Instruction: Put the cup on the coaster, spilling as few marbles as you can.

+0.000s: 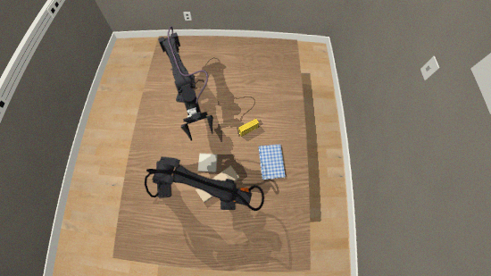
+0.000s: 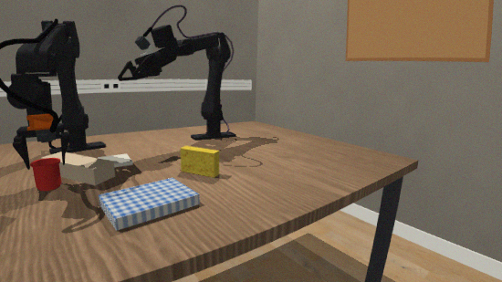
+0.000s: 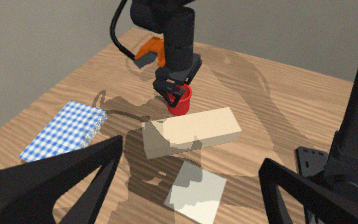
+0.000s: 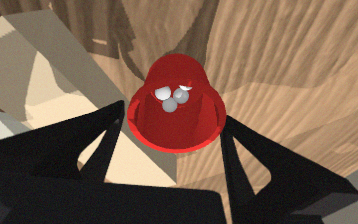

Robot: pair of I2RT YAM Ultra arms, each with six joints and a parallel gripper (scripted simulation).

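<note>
Right now my right hand is 17 cm to the right of the square coaster, 14 cm past it and 5 cm above it. The rest, counted from my right hand: beige block (7 cm behind, 6 cm to the left, 4 cm below); red cup (3 cm below).
</note>
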